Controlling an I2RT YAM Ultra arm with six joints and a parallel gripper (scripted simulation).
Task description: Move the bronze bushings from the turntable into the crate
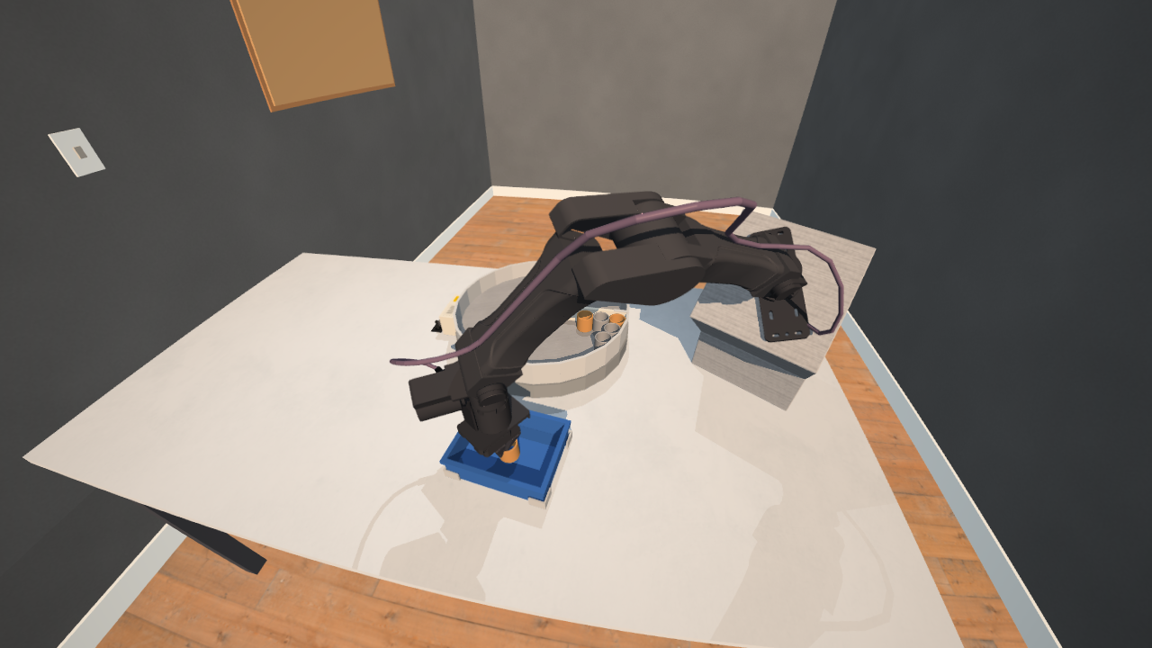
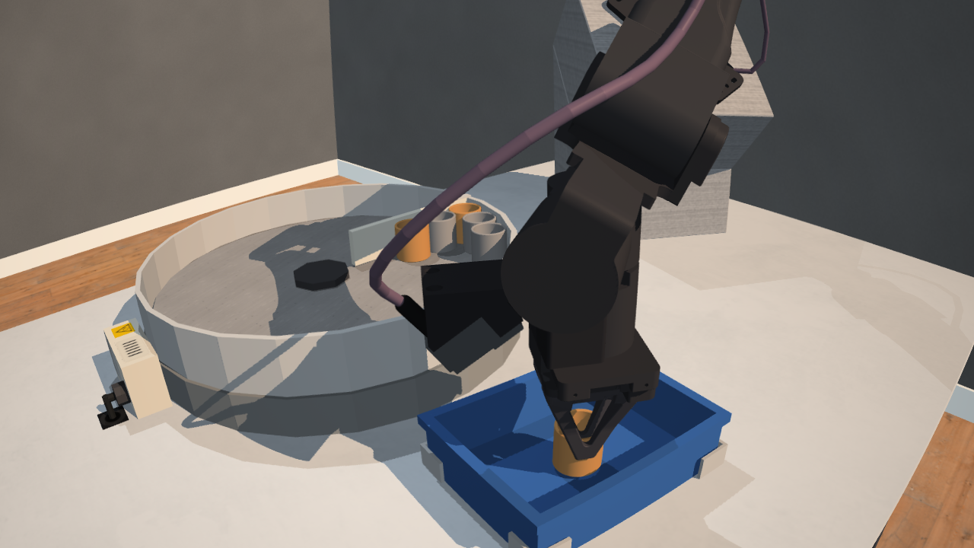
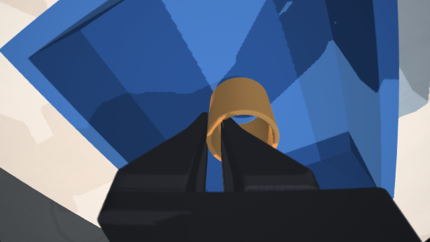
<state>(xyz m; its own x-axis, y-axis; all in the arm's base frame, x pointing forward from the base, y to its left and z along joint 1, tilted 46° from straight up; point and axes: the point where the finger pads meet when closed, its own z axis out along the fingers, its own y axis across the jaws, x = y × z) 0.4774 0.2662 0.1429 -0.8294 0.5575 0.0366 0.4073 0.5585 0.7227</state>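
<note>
The blue crate lies 20 mm to the right of my hand, 10 mm below it and 10 mm behind it. The rest, counted from my hand: round turntable 370 mm to the right, 50 mm ahead, 10 mm above.
</note>
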